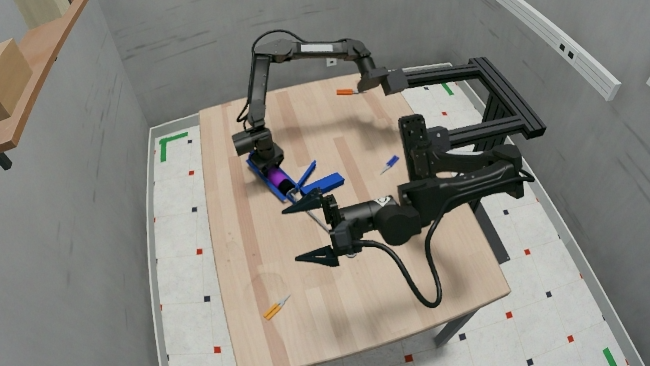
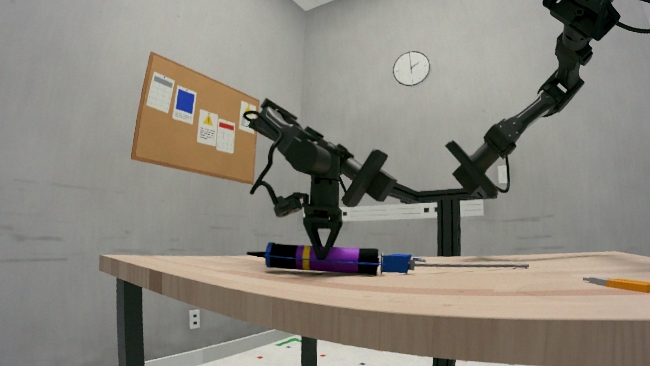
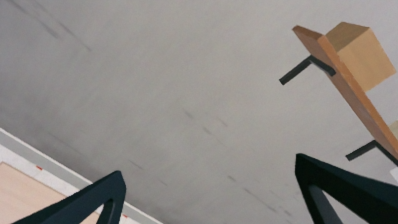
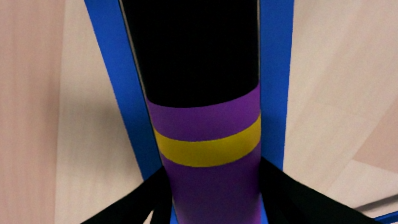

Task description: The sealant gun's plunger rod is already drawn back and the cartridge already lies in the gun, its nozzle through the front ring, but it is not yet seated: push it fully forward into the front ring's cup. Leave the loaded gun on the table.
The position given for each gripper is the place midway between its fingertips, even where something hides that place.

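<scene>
Left gripper [image 1: 288, 236], also in image 3 [image 3: 206, 171]. Right gripper [image 2: 322, 258], also in image 4 [image 4: 213, 170]. Blue sealant gun [image 4: 111, 33]; out of frame in image 3.
</scene>
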